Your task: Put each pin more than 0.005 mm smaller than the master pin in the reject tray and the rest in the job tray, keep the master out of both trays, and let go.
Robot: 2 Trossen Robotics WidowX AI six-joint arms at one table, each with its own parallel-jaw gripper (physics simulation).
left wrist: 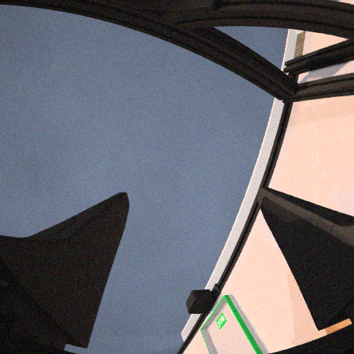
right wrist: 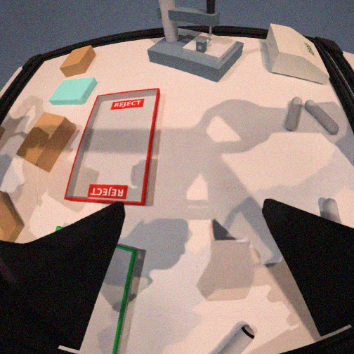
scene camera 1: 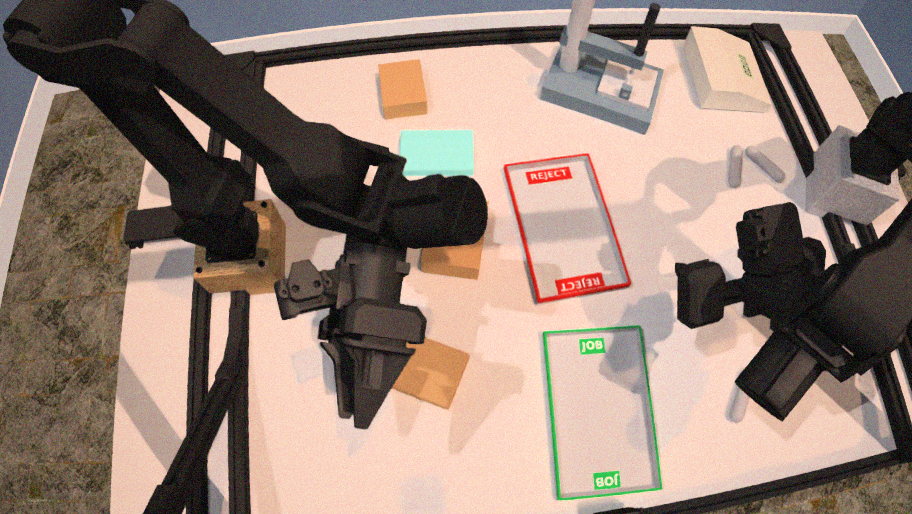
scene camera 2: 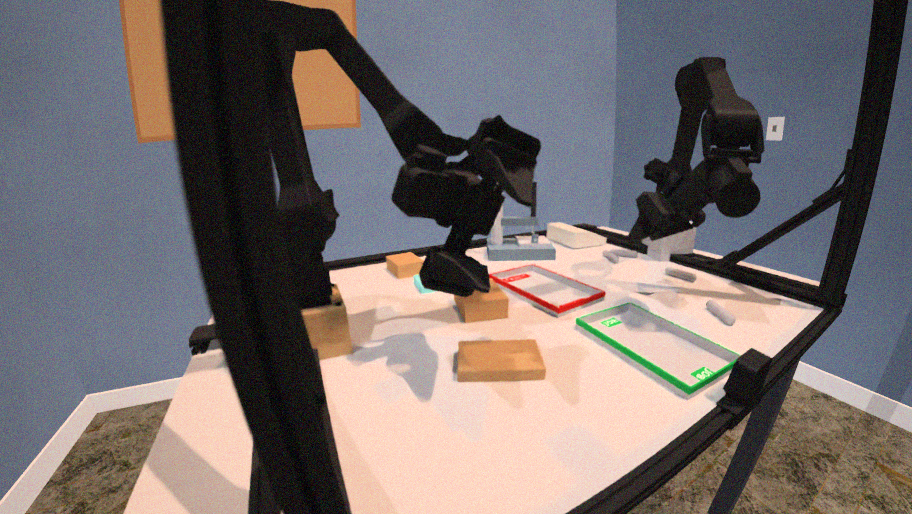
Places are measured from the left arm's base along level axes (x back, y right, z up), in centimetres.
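Where they show: left gripper, fingertip midpoint: (scene camera 1: 352,423) (scene camera 2: 504,249); right gripper, fingertip midpoint: (scene camera 1: 708,259) (scene camera 2: 639,240); left arm's base at its link origin: (scene camera 1: 232,237) (scene camera 2: 306,299); right arm's base at its link origin: (scene camera 1: 869,161).
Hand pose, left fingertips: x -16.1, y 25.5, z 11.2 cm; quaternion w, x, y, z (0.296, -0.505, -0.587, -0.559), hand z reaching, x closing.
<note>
Each offset is from my left fingertips to the top centre of the thing. "spot": to the spot under its first point.
Two grey pins {dx -55.3, dy -33.4, dz -16.6 cm} (scene camera 1: 735,166) {dx -60.7, dy -33.4, dz -16.6 cm} (scene camera 1: 765,163) lie near the gauge's display box; a third pin {dx -58.6, dy -15.2, dz -16.6 cm} (scene camera 2: 680,274) (right wrist: 329,211) lies apart. Another pin {dx -45.8, dy +0.2, dz -16.6 cm} (scene camera 1: 738,405) (scene camera 2: 720,312) (right wrist: 232,342) shows a dark ring near one end in the right wrist view. I cannot tell their sizes. The red reject tray {dx -26.6, dy -25.9, dz -16.7 cm} (scene camera 1: 521,233) (scene camera 2: 581,303) (right wrist: 151,150) and green job tray {dx -26.8, dy -0.9, dz -16.7 cm} (scene camera 1: 551,415) (scene camera 2: 633,356) (left wrist: 242,325) hold no visible pin. My left gripper (scene camera 1: 354,421) (left wrist: 194,196) is open and empty, left of the trays. My right gripper (scene camera 2: 635,234) (right wrist: 194,207) is open and empty, above the table between trays and pins.
A blue-grey gauge stand (scene camera 1: 593,95) (scene camera 2: 520,252) (right wrist: 192,60) and a cream display box {spot: dx -57.4, dy -48.8, dz -13.5 cm} (scene camera 1: 724,70) (scene camera 2: 574,234) (right wrist: 295,55) stand at the back. A teal block {dx -10.6, dy -39.2, dz -16.8 cm} (scene camera 1: 436,151) and several orange blocks {dx -6.5, dy -51.1, dz -15.2 cm} (scene camera 1: 402,89) {dx -5.5, dy -8.9, dz -16.7 cm} (scene camera 2: 501,360) lie left of the trays.
</note>
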